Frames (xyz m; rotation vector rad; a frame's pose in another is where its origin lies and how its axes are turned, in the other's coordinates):
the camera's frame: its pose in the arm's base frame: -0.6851 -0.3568 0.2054 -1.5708 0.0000 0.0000
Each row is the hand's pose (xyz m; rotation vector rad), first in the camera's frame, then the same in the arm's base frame.
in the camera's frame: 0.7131 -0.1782 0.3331 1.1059 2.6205 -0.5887
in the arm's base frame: 0.0280 -0.0237 0.3836 0.4757 1.2717 -2.0086
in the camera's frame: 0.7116 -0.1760 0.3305 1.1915 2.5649 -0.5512
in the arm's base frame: 0.0265 -0.0263 0.3814 0.5057 1.2502 -1.9347
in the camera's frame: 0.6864 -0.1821 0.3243 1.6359 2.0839 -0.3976
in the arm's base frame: 0.0013 -0.0325 0.3875 0.6029 1.0117 -1.4887
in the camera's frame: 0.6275 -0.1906 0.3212 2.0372 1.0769 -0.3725
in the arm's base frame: -0.0576 -0.0356 0.3960 0.6114 0.4140 -0.8520
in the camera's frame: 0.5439 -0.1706 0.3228 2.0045 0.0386 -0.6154
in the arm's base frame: -0.1412 -0.0340 0.3760 0.4760 -0.3442 -0.3903
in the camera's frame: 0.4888 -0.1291 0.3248 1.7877 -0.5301 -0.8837
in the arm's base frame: -0.1963 -0.0320 0.3345 0.3381 -0.8638 -0.2161
